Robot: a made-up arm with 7 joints.
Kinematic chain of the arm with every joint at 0, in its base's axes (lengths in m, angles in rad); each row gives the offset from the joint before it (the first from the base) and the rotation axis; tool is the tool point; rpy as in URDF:
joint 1: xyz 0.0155 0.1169 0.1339 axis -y
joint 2: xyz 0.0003 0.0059 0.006 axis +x
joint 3: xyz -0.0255 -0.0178 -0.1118 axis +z
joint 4: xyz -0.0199 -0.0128 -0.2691 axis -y
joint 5: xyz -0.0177 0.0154 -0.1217 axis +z
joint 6: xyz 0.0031 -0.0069 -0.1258 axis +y
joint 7: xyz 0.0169 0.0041 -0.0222 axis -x
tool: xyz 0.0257 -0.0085 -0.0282 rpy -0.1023 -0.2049 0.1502
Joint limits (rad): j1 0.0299..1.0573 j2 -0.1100..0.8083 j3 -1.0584..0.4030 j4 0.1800..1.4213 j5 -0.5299..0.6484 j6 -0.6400..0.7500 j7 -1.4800..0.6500
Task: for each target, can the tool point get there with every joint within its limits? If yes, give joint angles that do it. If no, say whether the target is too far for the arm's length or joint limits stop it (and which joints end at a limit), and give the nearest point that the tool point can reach.
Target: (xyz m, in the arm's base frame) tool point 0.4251 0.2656 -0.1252
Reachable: yes | joints 0.5012 0.3900 -0.2167 1.2560 0.4958 -0.1170 -1.0869
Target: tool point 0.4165 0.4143 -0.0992
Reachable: yes | joints 0.5315 0.7222 -0.1674 1.0682 0.0103 0.0069 -0.5562
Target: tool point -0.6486 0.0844 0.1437
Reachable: no: joint limits stop it (at a limit: joint 1, joint 2, joint 3, joint 4, joint 5, joint 6, joint 7) | nearest point 0.0713 -0.1663 -0.2267 | short by 0.848 m
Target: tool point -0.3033 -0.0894 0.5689
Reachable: no: joint limits stop it (at a limit: joint 1, joint 2, joint 4, joint 6) | nearest point 0.3859 -0.1090 0.0973 | short by 0.835 m
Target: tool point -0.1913 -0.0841 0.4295
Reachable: no: joint limits stop it (at a limit: joint 1, joint 2, joint 4, joint 6) | nearest point 0.3746 -0.1258 0.0811 | short by 0.666 m
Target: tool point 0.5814 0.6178 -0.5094
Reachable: no: too far | nearest point 0.4097 0.4686 -0.3142 | short by 0.300 m
